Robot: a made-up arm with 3 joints. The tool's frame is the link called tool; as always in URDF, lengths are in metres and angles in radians. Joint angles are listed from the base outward. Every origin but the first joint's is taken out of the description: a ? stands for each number. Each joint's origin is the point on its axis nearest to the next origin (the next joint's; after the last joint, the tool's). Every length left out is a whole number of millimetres.
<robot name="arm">
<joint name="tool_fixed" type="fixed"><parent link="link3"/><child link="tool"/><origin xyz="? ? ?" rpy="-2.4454 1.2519 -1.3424"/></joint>
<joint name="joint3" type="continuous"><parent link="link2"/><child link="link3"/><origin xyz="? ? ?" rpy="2.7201 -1.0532 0.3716"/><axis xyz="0 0 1"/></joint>
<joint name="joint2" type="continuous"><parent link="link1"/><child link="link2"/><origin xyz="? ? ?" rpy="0.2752 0.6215 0.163"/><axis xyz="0 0 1"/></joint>
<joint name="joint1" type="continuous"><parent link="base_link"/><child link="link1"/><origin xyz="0.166 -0.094 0.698" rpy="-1.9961 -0.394 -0.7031"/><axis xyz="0 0 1"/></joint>
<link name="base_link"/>
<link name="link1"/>
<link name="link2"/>
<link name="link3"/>
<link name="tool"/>
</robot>
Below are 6 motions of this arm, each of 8 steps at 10 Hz.
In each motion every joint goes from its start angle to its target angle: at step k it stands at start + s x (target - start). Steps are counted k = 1, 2, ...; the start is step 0. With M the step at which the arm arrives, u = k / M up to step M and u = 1 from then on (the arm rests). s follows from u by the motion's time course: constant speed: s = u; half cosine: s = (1 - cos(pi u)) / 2; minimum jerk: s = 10 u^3 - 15 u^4 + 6 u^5.
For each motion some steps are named. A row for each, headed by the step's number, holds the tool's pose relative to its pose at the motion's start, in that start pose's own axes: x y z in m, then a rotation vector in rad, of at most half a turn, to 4 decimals.
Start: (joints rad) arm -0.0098 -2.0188 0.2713
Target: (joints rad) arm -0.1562 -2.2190 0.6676
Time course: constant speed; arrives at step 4
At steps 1, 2, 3, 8:
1: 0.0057 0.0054 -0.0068 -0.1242 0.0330 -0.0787
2: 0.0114 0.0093 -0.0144 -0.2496 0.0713 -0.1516
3: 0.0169 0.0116 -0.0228 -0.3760 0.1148 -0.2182
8: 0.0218 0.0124 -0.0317 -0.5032 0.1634 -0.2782

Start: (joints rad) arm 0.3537 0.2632 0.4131
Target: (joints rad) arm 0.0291 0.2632 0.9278
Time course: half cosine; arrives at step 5
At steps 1, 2, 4, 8:
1: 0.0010 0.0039 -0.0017 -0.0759 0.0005 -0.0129
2: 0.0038 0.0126 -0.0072 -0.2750 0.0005 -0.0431
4: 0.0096 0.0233 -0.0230 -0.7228 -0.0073 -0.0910
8: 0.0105 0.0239 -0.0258 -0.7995 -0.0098 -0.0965

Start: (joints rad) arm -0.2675 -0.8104 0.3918
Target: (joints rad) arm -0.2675 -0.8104 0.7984
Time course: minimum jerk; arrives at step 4
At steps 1, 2, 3, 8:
1: 0.0003 0.0017 -0.0027 -0.0400 -0.0085 -0.0101
2: 0.0020 0.0069 -0.0137 -0.1931 -0.0409 -0.0489
3: 0.0042 0.0104 -0.0253 -0.3461 -0.0733 -0.0877
8: 0.0049 0.0110 -0.0284 -0.3861 -0.0818 -0.0978

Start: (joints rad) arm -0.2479 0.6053 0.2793
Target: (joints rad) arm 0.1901 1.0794 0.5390
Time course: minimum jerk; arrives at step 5
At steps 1, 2, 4, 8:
1: -0.0029 -0.0029 -0.0027 0.0215 -0.0356 0.0084
2: -0.0145 -0.0145 -0.0167 0.1179 -0.1986 0.0358
4: -0.0320 -0.0316 -0.0605 0.3517 -0.6060 0.0317
8: -0.0328 -0.0323 -0.0649 0.3737 -0.6441 0.0262

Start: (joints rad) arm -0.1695 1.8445 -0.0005
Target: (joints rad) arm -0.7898 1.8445 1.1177
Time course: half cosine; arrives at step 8
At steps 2, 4, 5, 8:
2: 0.0140 0.0093 -0.0085 -0.1788 0.0546 -0.0473
4: 0.0421 0.0211 -0.0369 -0.6214 0.1866 -0.1007
5: 0.0530 0.0210 -0.0546 -0.8641 0.2541 -0.0924
8: 0.0639 0.0117 -0.0818 -1.2534 0.3491 -0.0207

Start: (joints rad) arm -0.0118 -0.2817 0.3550
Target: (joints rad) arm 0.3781 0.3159 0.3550
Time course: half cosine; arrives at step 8
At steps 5, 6, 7, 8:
5: -0.0183 -0.0358 -0.0292 0.4704 -0.3700 0.2430
6: -0.0202 -0.0424 -0.0399 0.5830 -0.4598 0.2903
7: -0.0209 -0.0463 -0.0476 0.6587 -0.5205 0.3197
8: -0.0210 -0.0475 -0.0504 0.6853 -0.5419 0.3297

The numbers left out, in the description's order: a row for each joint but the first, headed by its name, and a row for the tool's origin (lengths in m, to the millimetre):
tool: -0.04 0.065 0
joint3: 0.026 -0.026 0
joint2: 0.082 0.013 0

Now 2 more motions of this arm.
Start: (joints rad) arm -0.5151 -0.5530 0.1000
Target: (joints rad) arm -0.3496 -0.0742 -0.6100
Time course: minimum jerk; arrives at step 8
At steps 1, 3, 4, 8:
1: -0.0006 -0.0011 0.0006 0.0164 -0.0028 0.0091
3: -0.0095 -0.0217 0.0076 0.2785 -0.0422 0.1637
4: -0.0147 -0.0428 0.0092 0.4999 -0.0663 0.3098
8: -0.0138 -0.0929 -0.0035 0.9660 -0.0859 0.6748

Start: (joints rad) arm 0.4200 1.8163 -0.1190
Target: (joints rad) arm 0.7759 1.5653 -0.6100
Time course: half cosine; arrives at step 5
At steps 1, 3, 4, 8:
1: -0.0036 -0.0020 0.0017 0.0427 -0.0100 0.0027
3: -0.0256 -0.0170 0.0082 0.2985 -0.0748 0.0324
4: -0.0356 -0.0253 0.0089 0.4159 -0.1067 0.0540
8: -0.0394 -0.0287 0.0088 0.4612 -0.1194 0.0637

